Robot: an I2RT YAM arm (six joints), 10 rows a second.
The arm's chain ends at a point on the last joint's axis. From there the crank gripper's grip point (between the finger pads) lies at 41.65 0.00 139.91 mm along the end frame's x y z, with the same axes.
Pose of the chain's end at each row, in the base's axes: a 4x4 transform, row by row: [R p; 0 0 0 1], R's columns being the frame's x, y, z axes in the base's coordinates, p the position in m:
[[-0.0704 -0.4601 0.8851 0.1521], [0.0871 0.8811 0.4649 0.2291], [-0.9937 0.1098 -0.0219 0.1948], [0 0 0 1]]
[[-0.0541 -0.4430 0.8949 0.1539], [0.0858 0.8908 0.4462 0.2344], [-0.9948 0.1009 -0.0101 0.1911], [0 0 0 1]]
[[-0.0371 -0.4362 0.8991 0.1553], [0.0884 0.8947 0.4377 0.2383], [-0.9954 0.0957 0.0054 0.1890], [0 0 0 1]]
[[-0.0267 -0.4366 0.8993 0.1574], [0.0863 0.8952 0.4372 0.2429], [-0.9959 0.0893 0.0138 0.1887], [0 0 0 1]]
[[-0.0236 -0.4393 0.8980 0.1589], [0.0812 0.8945 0.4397 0.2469], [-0.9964 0.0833 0.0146 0.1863], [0 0 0 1]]
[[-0.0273 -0.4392 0.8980 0.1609], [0.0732 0.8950 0.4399 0.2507], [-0.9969 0.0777 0.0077 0.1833], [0 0 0 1]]
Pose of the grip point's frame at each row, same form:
[[-0.0704 -0.4601 0.8851 0.2730], [0.0871 0.8811 0.4649 0.2978], [-0.9937 0.1098 -0.0219 0.1503], [0 0 0 1]]
[[-0.0541 -0.4430 0.8949 0.2769], [0.0858 0.8908 0.4462 0.3004], [-0.9948 0.1009 -0.0101 0.1483], [0 0 0 1]]
[[-0.0371 -0.4362 0.8991 0.2795], [0.0884 0.8947 0.4377 0.3032], [-0.9954 0.0957 0.0054 0.1483], [0 0 0 1]]
[[-0.0267 -0.4366 0.8993 0.2821], [0.0863 0.8952 0.4372 0.3077], [-0.9959 0.0893 0.0138 0.1492], [0 0 0 1]]
[[-0.0236 -0.4393 0.8980 0.2836], [0.0812 0.8945 0.4397 0.3118], [-0.9964 0.0833 0.0146 0.1468], [0 0 0 1]]
[[-0.0273 -0.4392 0.8980 0.2854], [0.0732 0.8950 0.4399 0.3153], [-0.9969 0.0777 0.0077 0.1429], [0 0 0 1]]

